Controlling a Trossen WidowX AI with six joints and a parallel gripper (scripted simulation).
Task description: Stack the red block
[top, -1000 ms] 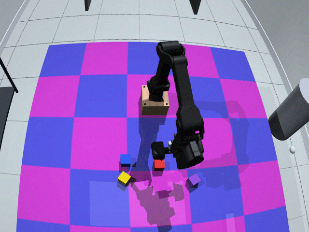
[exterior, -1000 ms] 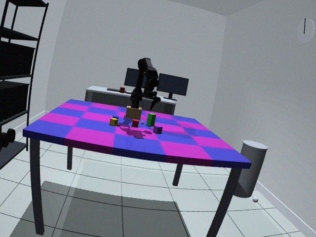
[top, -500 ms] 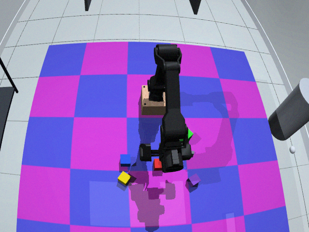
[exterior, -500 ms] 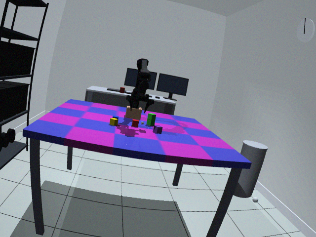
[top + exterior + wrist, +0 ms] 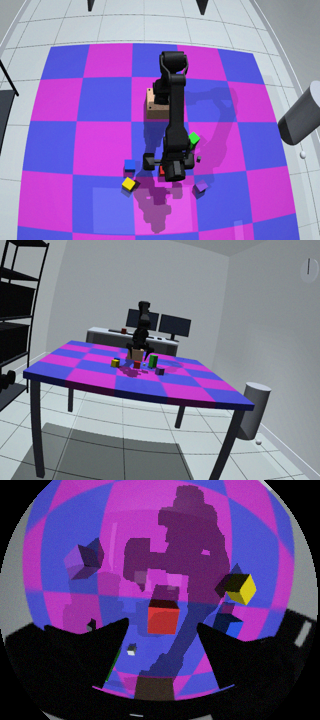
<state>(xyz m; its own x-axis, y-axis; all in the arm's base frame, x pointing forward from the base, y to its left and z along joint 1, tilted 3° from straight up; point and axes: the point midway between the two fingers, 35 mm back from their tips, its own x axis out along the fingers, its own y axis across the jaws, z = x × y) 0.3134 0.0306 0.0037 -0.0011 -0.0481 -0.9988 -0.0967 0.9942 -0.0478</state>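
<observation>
Now: gripper tip 30 mm above the red block. Round my gripper tip: blue block 10 mm behind, 140 mm to the right, 30 mm below; then yellow block 70 mm ahead, 140 mm to the right, 30 mm below; then purple block 60 mm ahead, 150 mm to the left, 30 mm below.
</observation>
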